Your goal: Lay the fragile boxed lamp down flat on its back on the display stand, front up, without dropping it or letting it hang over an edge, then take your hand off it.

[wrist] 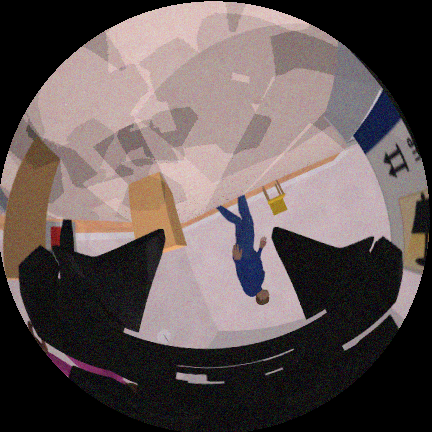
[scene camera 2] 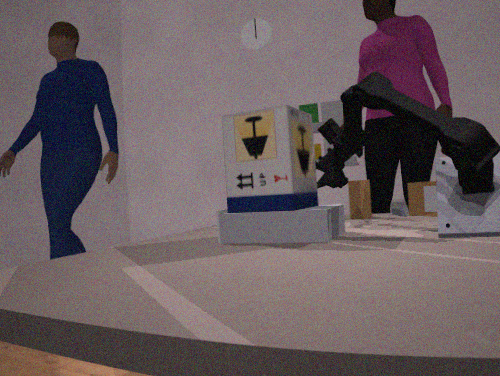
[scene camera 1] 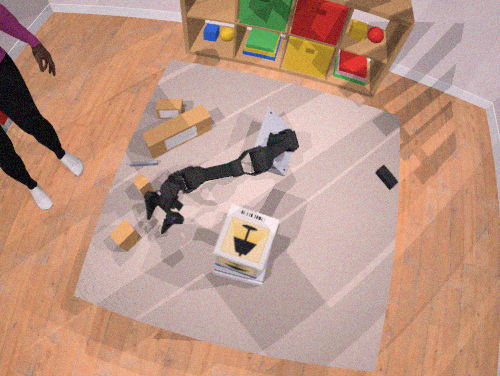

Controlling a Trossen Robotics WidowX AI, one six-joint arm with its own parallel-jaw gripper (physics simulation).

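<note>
The boxed lamp is a white box with a dark blue band at its bottom and yellow lamp pictures on its top and two visible sides. It rests level on the grey display stand, with no overhang visible in scene camera 2. On one side the arrows and the word UP are turned sideways. Its far sides are hidden. My gripper is open and empty, to the left of the box in scene camera 1, apart from it.
Small cartons lie near my gripper. A long carton and another small one lie at the back left. A black block lies at the right. A cubby shelf stands behind. People stand beyond.
</note>
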